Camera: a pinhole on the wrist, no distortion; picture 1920 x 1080 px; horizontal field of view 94.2 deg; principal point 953.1 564.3 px. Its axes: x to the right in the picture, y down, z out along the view. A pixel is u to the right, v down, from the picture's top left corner.
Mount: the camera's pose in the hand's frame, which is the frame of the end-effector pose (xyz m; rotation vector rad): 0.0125 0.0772 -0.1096 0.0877 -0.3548 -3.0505
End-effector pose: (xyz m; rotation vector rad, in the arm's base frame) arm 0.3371 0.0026 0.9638 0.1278 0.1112 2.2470
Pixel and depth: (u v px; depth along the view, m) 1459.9 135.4 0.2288
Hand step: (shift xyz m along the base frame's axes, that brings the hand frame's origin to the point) -0.0767 -0.2467 0.1009
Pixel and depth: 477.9 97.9 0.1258
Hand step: -0.1762 -0.0573 0.0260
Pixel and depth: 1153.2 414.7 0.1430
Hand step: -0.0786 -0.1045 0.0366
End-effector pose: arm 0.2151 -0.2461 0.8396 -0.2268 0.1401 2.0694
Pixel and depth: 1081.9 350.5 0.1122
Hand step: -0.1047 -0.0742 -0.0040
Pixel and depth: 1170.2 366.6 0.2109
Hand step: -0.1278 -0.1121 0.0930
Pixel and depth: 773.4 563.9 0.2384
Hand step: -0.1521 -0.0033 0.1121
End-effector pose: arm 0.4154 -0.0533 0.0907 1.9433 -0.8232 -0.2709
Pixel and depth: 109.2 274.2 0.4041
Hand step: -0.0100 -0.5201 0.1941
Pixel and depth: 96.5 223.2 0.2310
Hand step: 0.0054 -0.2813 0.1765
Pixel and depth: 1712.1 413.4 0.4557
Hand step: -0.5523 -0.0110 -0.0184
